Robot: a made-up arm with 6 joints.
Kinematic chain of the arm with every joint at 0, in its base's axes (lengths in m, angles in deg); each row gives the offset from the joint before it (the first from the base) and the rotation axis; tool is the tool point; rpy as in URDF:
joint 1: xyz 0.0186 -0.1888 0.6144 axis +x
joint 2: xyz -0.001 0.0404 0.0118 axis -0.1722 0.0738 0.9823
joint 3: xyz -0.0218 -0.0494 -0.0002 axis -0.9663 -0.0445 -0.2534
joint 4: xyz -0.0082 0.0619 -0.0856 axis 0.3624 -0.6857 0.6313
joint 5: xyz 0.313 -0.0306 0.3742 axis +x
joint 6: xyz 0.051 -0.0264 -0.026 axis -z
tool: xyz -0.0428 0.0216 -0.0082 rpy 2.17 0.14 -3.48
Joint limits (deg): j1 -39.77..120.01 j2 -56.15..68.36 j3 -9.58..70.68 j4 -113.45..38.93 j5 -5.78..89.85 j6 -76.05..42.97
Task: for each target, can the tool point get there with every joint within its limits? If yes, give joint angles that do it. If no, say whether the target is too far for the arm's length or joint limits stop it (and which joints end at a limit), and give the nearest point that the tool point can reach.
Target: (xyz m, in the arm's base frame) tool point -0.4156 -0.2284 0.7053
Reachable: no: joint limits stop it (at a limit: joint 1, joint 2, joint 4, joint 6) | nearest point -0.2674 -0.3428 0.8799 | short by 0.256 m
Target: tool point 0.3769 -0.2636 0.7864
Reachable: yes | joints -17.16 1.26 28.25 -49.84 3.05 -23.59
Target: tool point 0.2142 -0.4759 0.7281
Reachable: yes | joints -4.61 -40.21 14.07 -38.10 58.98 -64.30
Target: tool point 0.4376 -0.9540 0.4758
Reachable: no: too far | nearest point 0.2705 -0.6140 0.5374 | short by 0.384 m
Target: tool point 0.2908 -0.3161 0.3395
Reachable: yes | joints 55.18 -6.50 2.56 -89.18 26.83 -13.18
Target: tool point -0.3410 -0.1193 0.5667
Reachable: no: joint limits stop it (at a limit: joint 1, joint 2, joint 4, joint 6) | nearest point -0.2592 -0.0515 0.3371 | short by 0.253 m
